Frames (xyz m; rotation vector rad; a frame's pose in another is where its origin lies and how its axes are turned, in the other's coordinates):
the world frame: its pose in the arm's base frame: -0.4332 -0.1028 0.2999 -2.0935 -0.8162 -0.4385
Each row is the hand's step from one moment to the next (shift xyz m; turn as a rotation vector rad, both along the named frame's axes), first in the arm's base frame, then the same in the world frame.
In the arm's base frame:
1: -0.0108 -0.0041 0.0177 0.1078 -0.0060 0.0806
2: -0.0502 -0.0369 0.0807 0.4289 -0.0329 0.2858
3: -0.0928 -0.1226 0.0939 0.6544 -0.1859 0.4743
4: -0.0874 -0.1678 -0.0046 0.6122 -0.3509 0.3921
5: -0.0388 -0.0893 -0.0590 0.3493 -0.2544 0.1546
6: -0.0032 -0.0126 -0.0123 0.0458 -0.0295 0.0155
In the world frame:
1: 0.0004 -0.0157 -0.0141 0.1212 0.0302 -0.0506
2: -0.0061 -0.0643 -0.0789 0.4591 0.1441 -0.1877
3: -0.0637 -0.0627 -0.1564 0.6680 0.2586 -0.4179
4: -0.1328 0.0179 -0.1337 0.5259 0.3508 -0.5020
5: -0.0966 0.0473 -0.0372 0.2400 0.2641 -0.2886
6: -0.0142 0.0105 -0.0028 0.0303 0.0357 -0.0319

